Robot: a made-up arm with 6 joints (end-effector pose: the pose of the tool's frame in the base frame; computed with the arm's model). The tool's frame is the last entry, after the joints. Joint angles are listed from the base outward.
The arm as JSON. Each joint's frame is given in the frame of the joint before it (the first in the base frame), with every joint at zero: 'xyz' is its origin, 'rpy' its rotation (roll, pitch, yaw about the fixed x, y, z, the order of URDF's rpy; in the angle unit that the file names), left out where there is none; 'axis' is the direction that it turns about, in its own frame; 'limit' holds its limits. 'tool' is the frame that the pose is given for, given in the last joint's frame.
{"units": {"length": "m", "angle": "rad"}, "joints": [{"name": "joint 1", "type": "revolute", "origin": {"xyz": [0.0, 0.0, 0.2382]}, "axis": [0.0, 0.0, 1.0], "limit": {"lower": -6.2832, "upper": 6.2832}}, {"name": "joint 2", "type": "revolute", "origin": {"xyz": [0.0, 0.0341, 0.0]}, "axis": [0.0, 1.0, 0.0], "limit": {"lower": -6.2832, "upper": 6.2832}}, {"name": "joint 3", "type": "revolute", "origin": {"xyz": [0.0, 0.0, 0.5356]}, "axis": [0.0, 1.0, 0.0], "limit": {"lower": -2.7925, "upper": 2.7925}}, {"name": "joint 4", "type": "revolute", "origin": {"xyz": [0.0, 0.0, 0.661]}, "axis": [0.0, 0.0, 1.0], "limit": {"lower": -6.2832, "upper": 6.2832}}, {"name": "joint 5", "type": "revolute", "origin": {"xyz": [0.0, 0.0, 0.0]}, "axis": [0.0, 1.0, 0.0], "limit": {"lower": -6.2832, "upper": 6.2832}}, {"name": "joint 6", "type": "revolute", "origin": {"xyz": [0.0, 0.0, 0.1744]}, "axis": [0.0, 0.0, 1.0], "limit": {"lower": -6.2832, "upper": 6.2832}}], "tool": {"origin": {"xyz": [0.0, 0.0, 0.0]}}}
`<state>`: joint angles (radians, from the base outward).
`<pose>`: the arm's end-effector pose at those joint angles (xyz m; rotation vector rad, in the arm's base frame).
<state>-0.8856 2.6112 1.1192 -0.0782 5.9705 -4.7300</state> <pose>-0.0614 0.1356 -0.9412 -2.6564 -1.0825 0.0839</pose>
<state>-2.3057 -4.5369 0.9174 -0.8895 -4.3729 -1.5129</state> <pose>-0.5473 -0.4660 -0.4383 -0.3303 -1.9470 -1.9545</pose>
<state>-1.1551 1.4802 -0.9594 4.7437 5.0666 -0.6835</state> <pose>0.5393 -0.7325 0.9150 -1.7455 -0.3465 -2.4618</pose>
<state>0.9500 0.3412 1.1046 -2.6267 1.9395 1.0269</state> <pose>0.4766 0.5874 0.9580 0.5340 0.5288 -1.1764</pose>
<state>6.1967 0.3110 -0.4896 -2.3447 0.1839 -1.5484</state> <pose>-0.0049 0.0118 1.5634 -0.3118 -0.2831 2.2892</pose>
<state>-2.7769 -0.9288 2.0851 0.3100 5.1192 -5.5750</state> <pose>-0.1714 -0.0496 0.9925 -0.0659 -0.3275 -1.9291</pose>
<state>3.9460 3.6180 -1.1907 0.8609 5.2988 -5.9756</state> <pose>-0.2782 -0.1793 -0.7481 1.8031 -0.6680 -1.6072</pose>
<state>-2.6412 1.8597 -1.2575 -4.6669 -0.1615 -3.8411</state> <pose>-0.8625 -0.4786 0.7715 -0.3011 -0.6077 1.3188</pose>
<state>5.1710 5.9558 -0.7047 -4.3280 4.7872 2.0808</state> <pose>-0.4316 0.5869 1.1471 1.4820 0.4875 -2.1852</pose>
